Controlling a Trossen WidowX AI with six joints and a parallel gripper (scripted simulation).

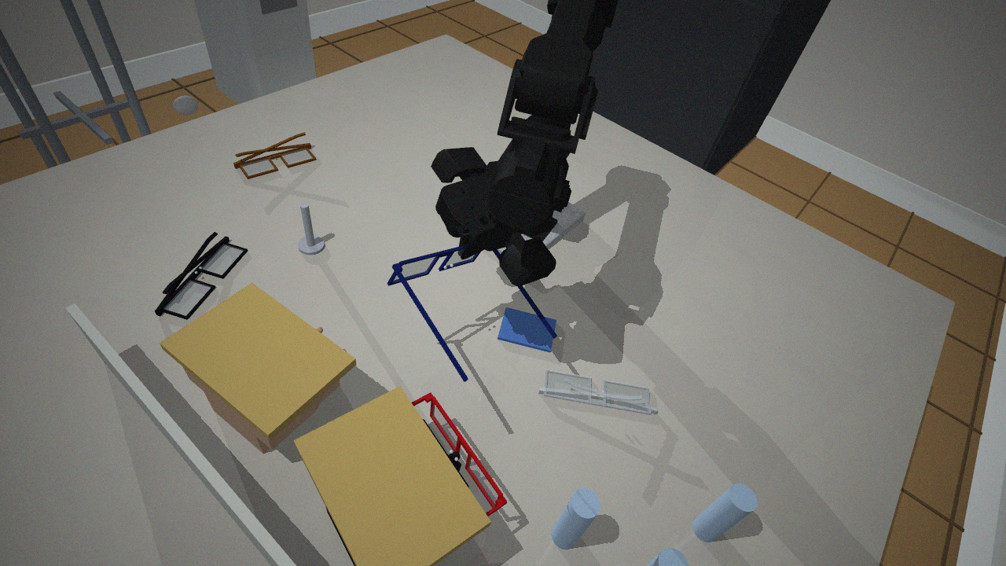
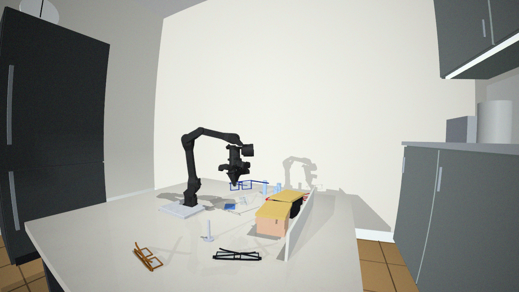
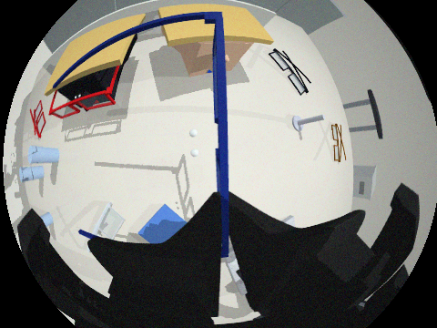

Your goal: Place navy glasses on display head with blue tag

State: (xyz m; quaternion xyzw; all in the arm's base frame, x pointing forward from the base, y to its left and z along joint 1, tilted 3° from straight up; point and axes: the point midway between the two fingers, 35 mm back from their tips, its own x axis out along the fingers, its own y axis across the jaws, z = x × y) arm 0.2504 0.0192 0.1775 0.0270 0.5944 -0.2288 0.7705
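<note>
Right now the skin-coloured display head is 200 mm ahead of my gripper tip, 120 mm to the right of it and 100 mm below it. The rest, counted from my gripper tip: grey post stand 280 mm to the right, 130 mm below; white panel 350 mm ahead, 100 mm below, 30 mm to the right; blue card 150 mm below, 90 mm to the left, 60 mm behind.
</note>
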